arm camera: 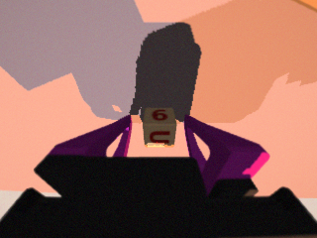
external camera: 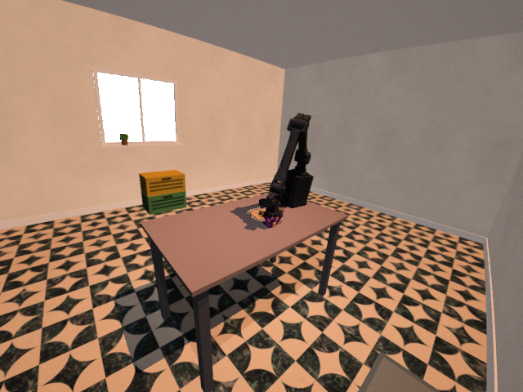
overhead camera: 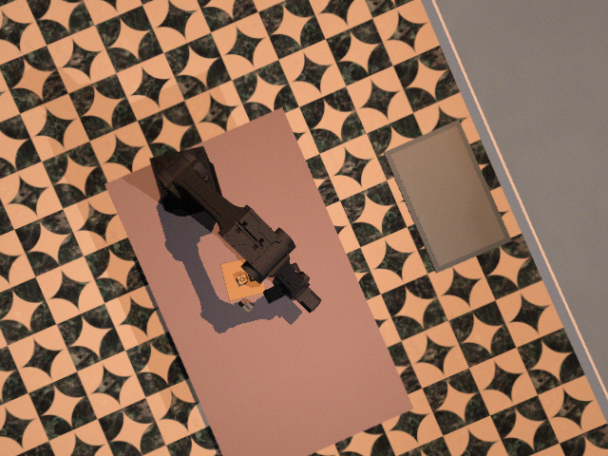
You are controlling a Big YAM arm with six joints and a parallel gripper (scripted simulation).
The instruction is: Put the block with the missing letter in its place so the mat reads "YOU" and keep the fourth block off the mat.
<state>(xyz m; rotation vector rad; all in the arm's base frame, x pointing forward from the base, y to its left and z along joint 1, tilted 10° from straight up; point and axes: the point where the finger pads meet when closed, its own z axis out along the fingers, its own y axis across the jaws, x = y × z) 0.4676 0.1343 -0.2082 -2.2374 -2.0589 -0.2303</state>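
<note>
Now: the U block 10 mm above my hand. Also, from my hand: O block: 160 mm to the right, 100 mm behind, 10 mm above; then Y block: 120 mm to the right, 90 mm behind, 10 mm above; then mat: 160 mm to the right, 100 mm behind, 10 mm below.
</note>
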